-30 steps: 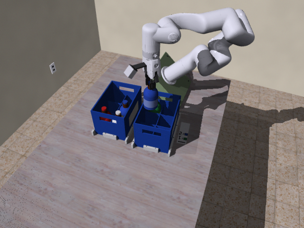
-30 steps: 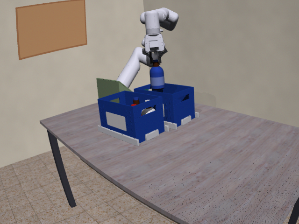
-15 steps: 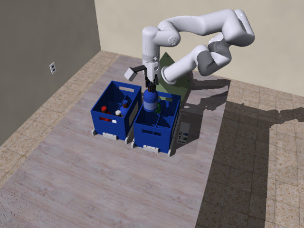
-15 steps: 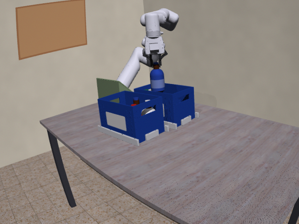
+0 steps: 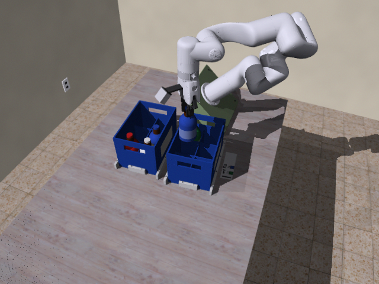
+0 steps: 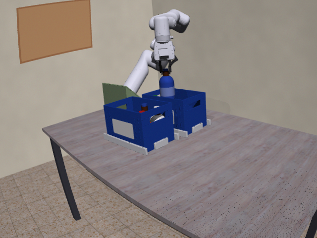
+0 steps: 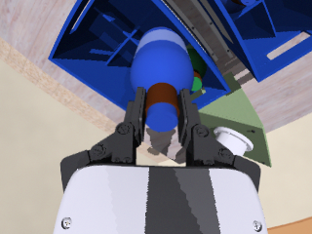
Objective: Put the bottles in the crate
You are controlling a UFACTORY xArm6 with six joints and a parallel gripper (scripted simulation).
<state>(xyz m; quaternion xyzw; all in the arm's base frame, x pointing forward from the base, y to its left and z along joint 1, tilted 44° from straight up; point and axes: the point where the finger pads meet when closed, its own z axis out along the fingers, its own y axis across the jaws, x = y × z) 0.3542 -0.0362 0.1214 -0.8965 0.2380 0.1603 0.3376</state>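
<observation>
The green-labelled bottle is 21 cm below my hand, 9 cm behind it and 2 cm to the right of it. Also, from my hand: white-labelled bottle 21 cm below, 13 cm to the right, 10 cm ahead; blue-labelled bottle 21 cm below, 14 cm to the right, 2 cm ahead; red-label bottle 21 cm to the right, 21 cm below, 12 cm ahead.
</observation>
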